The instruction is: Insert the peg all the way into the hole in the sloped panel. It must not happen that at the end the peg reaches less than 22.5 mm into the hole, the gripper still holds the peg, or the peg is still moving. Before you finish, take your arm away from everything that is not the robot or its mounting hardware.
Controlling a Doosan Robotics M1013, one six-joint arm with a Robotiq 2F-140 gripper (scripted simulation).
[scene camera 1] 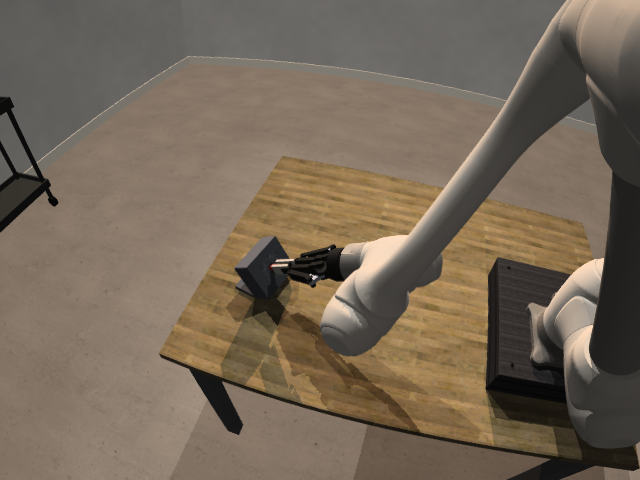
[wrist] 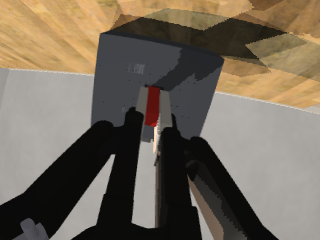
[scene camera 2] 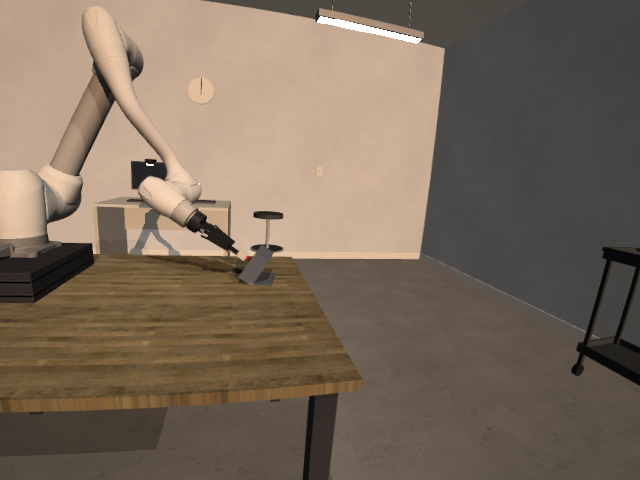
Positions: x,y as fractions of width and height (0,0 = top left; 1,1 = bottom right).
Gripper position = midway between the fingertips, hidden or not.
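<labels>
Gripper visible: scene camera 1 (0.43,0.56), scene camera 2 (0.39,0.54), the wrist view (0.48,0.42).
</labels>
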